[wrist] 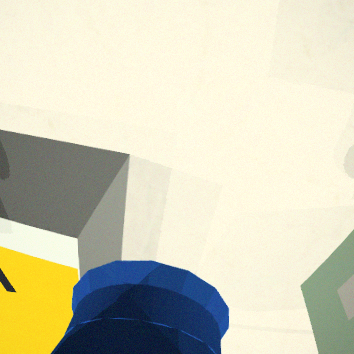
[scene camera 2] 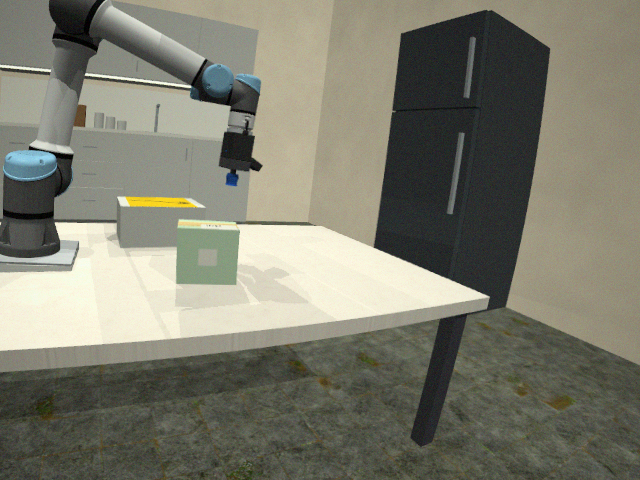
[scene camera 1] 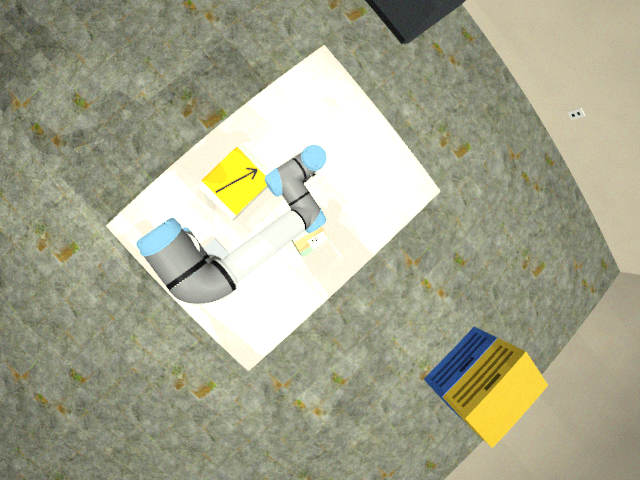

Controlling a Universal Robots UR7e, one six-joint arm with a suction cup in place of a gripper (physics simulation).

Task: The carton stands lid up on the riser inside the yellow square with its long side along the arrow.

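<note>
The carton is a green box standing upright on the table. Its narrow top is orange and white with small dark marks, and a pale square patch is on its broad side. The riser is a grey block with a white top rim. The yellow square with a black arrow lies on top of it, bare of any carton. My gripper, a blue suction cup, is open and empty. It hangs in the air beyond the riser and carton, hidden under the wrist in scene camera 1.
The arm's base stands on the table, to the left of the riser in scene camera 2. A dark fridge stands behind the table. A blue and yellow cabinet stands on the floor.
</note>
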